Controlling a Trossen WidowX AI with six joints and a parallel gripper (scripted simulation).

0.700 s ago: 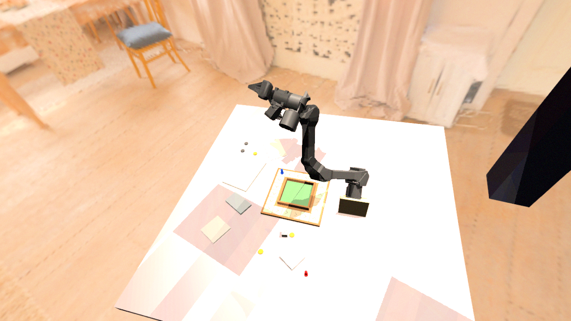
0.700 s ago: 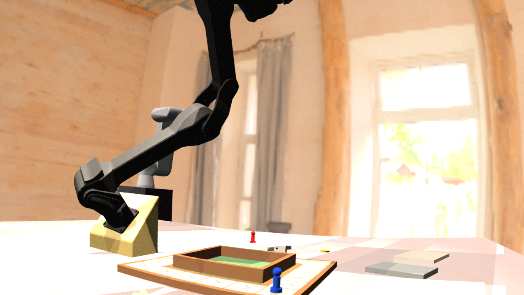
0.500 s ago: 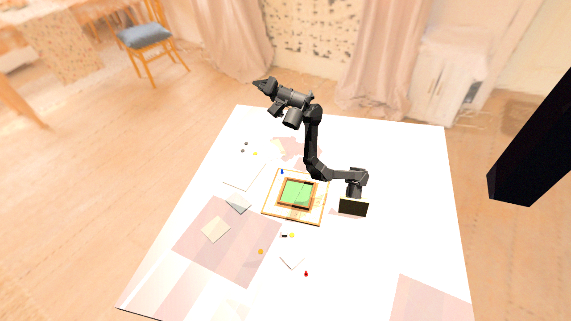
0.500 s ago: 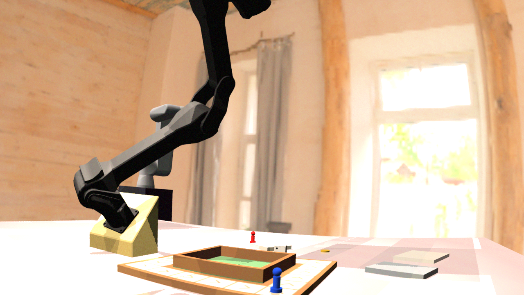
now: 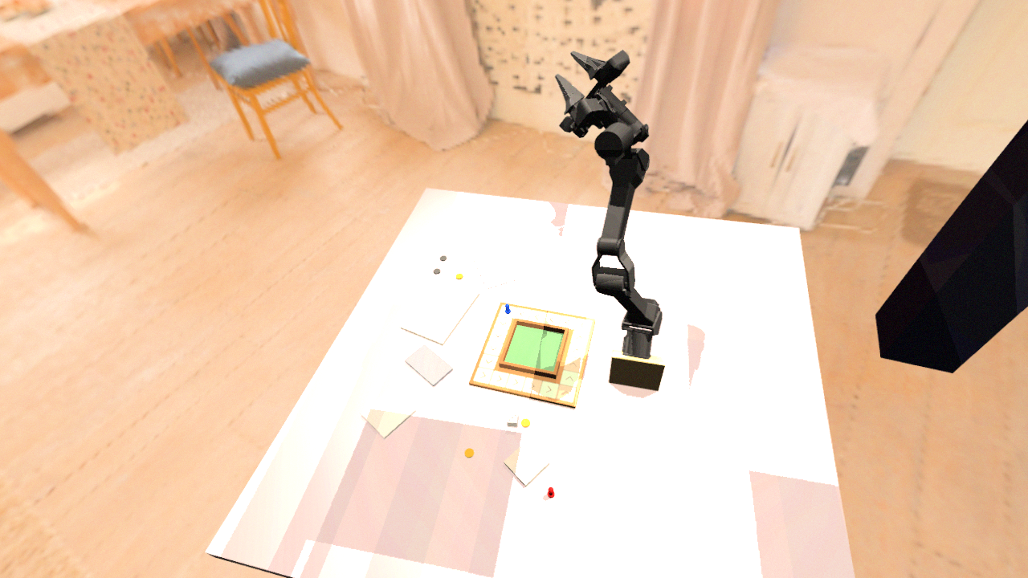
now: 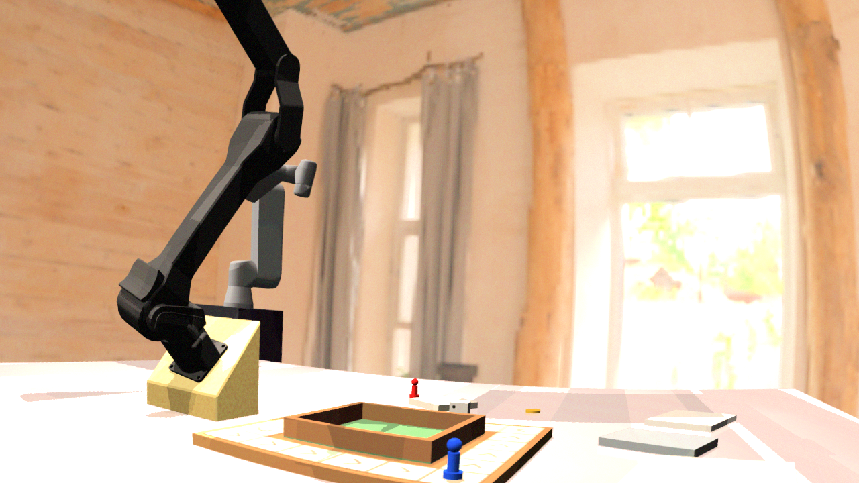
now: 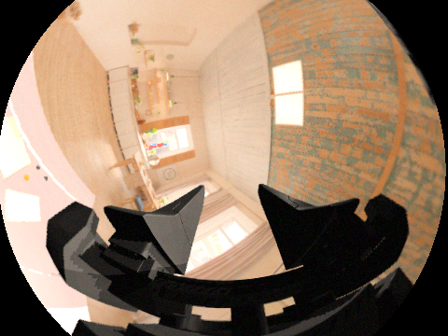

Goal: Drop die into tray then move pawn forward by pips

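My gripper tip is now 1 cm past the white die, 46 cm to the right of it and 68 cm above it. The rest, counted from my gripper tip: red pawn 15 cm behind, 60 cm to the left, 68 cm below; blue pawn 13 cm ahead, 14 cm to the left, 67 cm below; green tray floor 1 cm ahead, 24 cm to the left, 69 cm below.
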